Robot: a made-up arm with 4 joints. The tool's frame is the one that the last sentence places.
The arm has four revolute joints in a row. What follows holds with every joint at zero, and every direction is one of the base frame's. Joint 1 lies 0.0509 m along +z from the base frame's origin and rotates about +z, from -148.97 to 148.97 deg. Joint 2 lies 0.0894 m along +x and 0.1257 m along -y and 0.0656 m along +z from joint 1 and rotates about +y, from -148.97 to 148.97 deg. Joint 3 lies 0.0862 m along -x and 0.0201 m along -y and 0.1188 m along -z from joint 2 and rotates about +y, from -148.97 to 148.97 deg. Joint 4 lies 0.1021 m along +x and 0.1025 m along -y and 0.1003 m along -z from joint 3 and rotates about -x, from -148.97 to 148.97 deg. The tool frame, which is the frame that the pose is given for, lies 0.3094 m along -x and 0.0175 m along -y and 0.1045 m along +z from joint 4; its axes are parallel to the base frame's.
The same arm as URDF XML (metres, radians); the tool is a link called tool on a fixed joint. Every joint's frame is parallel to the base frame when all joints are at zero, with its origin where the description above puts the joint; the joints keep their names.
<robot name="arm">
  <link name="base"/>
  <link name="link1"/>
  <link name="link2"/>
  <link name="link3"/>
  <link name="link4"/>
  <link name="tool"/>
  <joint name="joint 1" type="revolute">
    <parent link="base"/>
    <child link="link1"/>
    <origin xyz="0 0 0.0509" rpy="0 0 0"/>
    <axis xyz="0 0 1"/>
    <limit lower="-2.6" upper="2.6"/>
  </joint>
  <joint name="joint 2" type="revolute">
    <parent link="link1"/>
    <child link="link2"/>
    <origin xyz="0.0894 -0.1257 0.0656" rpy="0 0 0"/>
    <axis xyz="0 1 0"/>
    <limit lower="-2.6" upper="2.6"/>
  </joint>
  <joint name="joint 3" type="revolute">
    <parent link="link2"/>
    <child link="link3"/>
    <origin xyz="-0.0862 -0.0201 -0.1188" rpy="0 0 0"/>
    <axis xyz="0 1 0"/>
    <limit lower="-2.6" upper="2.6"/>
  </joint>
  <joint name="joint 4" type="revolute">
    <parent link="link3"/>
    <child link="link4"/>
    <origin xyz="0.1021 -0.1025 -0.1003" rpy="0 0 0"/>
    <axis xyz="-1 0 0"/>
    <limit lower="-2.6" upper="2.6"/>
  </joint>
  <joint name="tool_joint" type="fixed">
    <parent link="link4"/>
    <child link="tool"/>
    <origin xyz="-0.3094 -0.0175 0.1045" rpy="0 0 0"/>
  </joint>
</robot>

